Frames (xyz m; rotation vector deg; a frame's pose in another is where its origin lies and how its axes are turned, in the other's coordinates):
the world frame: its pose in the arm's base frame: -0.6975 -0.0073 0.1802 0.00 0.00 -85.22
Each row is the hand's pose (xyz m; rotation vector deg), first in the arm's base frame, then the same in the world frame.
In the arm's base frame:
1: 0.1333 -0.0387 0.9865 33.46 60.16 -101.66
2: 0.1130 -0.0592 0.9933 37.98 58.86 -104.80
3: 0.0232 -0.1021 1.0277 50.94 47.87 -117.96
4: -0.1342 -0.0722 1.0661 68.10 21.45 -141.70
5: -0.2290 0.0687 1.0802 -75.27 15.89 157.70
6: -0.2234 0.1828 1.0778 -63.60 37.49 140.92
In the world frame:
1: 0.1005 0.8253 0.8063 -13.92 57.87 -25.49
2: 0.1193 0.8034 0.8131 -10.20 59.21 -28.91
3: 0.1545 0.7103 0.8475 4.22 57.93 -41.84
4: 0.1116 0.5559 0.8859 27.81 48.36 -65.68
5: -0.0367 0.4732 0.9000 50.48 29.96 -92.15
6: -0.1499 0.4883 0.8976 63.04 13.51 -107.93

